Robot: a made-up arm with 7 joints. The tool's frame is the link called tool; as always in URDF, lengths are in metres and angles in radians. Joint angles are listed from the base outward.
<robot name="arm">
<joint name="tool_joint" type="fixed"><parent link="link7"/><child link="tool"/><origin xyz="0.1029 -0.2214 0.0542"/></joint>
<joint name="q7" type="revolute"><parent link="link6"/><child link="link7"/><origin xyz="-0.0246 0.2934 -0.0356"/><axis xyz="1 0 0"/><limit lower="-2.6" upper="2.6"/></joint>
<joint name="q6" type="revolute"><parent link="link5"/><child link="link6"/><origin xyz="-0.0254 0.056 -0.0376"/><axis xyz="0 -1 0"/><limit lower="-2.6" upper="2.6"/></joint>
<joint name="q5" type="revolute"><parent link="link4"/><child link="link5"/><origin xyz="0.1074 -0.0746 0.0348"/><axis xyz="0 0 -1"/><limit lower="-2.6" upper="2.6"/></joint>
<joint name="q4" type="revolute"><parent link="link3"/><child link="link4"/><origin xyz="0.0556 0.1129 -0.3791"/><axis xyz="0 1 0"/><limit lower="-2.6" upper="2.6"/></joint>
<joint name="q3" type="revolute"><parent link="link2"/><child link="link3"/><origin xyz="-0.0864 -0.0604 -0.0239"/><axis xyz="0 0 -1"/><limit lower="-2.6" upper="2.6"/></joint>
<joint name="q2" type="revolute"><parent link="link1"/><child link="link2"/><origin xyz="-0.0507 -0.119 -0.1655"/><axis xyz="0 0 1"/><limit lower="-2.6" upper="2.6"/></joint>
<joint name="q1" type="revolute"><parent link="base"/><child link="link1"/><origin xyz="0 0 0.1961"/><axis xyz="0 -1 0"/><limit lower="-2.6" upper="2.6"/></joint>
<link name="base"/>
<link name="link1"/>
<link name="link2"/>
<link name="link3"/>
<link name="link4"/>
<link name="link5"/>
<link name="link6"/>
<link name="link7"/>
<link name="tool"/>
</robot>
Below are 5 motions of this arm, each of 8 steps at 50 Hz.
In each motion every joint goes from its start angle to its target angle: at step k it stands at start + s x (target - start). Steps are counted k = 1, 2, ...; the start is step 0. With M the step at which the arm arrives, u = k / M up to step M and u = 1 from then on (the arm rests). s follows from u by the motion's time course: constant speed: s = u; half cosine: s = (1 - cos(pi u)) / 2; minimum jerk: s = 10 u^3 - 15 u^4 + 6 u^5.
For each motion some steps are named. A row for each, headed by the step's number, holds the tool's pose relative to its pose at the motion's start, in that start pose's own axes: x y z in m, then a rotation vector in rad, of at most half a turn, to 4 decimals.
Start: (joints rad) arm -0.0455 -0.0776 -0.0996 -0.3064 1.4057 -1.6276 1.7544
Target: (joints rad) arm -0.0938 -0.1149 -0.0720 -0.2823 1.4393 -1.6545 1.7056
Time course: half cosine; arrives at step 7
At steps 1, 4, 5, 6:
1: 0.0007 0.0018 0.0003 0.0025 -0.0035 -0.0004
4: 0.0082 0.0226 0.0048 0.0315 -0.0430 -0.0046
5: 0.0108 0.0301 0.0067 0.0419 -0.0568 -0.0061
6: 0.0126 0.0354 0.0081 0.0492 -0.0663 -0.0071

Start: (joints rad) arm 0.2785 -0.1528 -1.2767 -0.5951 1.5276 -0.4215 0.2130
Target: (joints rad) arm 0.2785 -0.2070 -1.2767 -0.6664 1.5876 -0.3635 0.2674
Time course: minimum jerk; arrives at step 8
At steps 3, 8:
3: 0.0035 0.0020 0.0031 0.0442 -0.0286 -0.0127
8: 0.0130 0.0072 0.0117 0.1595 -0.1047 -0.0452

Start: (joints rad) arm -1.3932 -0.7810 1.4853 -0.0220 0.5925 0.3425 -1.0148
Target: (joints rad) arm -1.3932 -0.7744 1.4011 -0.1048 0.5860 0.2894 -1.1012
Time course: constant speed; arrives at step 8
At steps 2, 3, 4, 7, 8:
2: -0.0079 -0.0059 0.0091 -0.0021 -0.0180 0.0068
3: -0.0120 -0.0090 0.0136 -0.0031 -0.0271 0.0102
4: -0.0161 -0.0121 0.0180 -0.0041 -0.0362 0.0136
7: -0.0287 -0.0217 0.0307 -0.0070 -0.0636 0.0234
8: -0.0330 -0.0251 0.0348 -0.0079 -0.0728 0.0266

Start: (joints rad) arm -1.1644 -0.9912 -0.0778 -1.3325 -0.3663 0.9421 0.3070
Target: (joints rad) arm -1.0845 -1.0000 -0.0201 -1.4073 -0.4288 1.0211 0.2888
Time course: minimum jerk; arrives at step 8
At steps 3, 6, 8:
3: -0.0027 0.0057 -0.0046 -0.0229 -0.0405 0.0319
6: -0.0095 0.0190 -0.0157 -0.0745 -0.1282 0.1056
8: -0.0107 0.0213 -0.0176 -0.0831 -0.1423 0.1181

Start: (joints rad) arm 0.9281 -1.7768 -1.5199 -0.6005 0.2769 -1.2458 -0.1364
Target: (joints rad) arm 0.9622 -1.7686 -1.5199 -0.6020 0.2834 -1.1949 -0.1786
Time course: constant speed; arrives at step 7
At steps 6, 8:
6: 0.0034 0.0083 0.0235 -0.0264 -0.0708 0.0046
8: 0.0037 0.0096 0.0274 -0.0308 -0.0827 0.0050

